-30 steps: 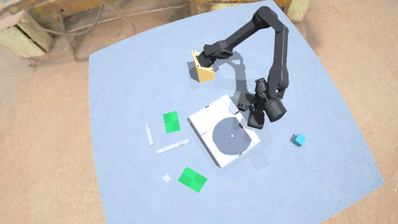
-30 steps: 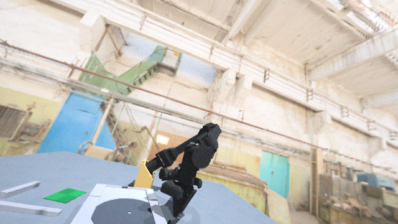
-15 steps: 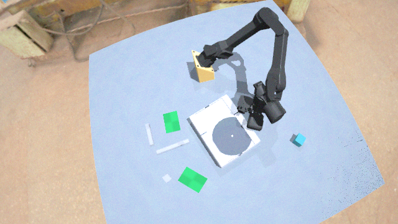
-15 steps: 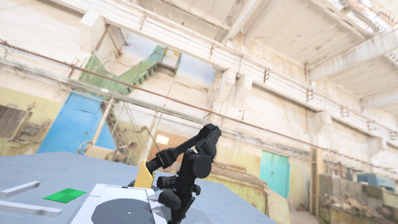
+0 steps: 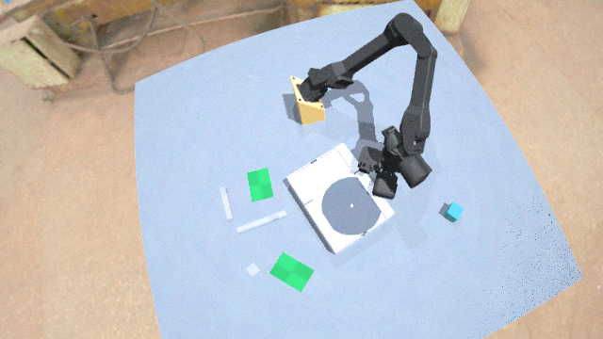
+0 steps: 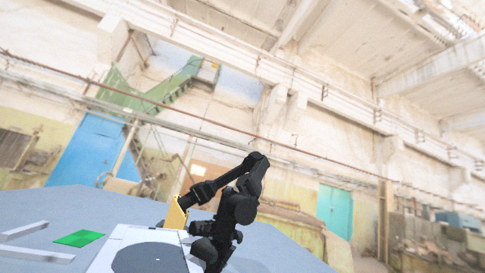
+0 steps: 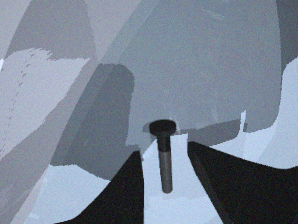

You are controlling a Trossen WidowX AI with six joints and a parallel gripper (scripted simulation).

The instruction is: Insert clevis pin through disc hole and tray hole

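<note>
The grey aluminium disc is 50 mm ahead of my gripper tip, 140 mm to the right of it and 60 mm above it. The rest, counted from my gripper tip: white steel tray: 10 mm ahead, 160 mm to the right, 40 mm above; then cyan cube: 200 mm ahead, 120 mm to the left, 20 mm above; then steel clevis pin: 10 mm above.
</note>
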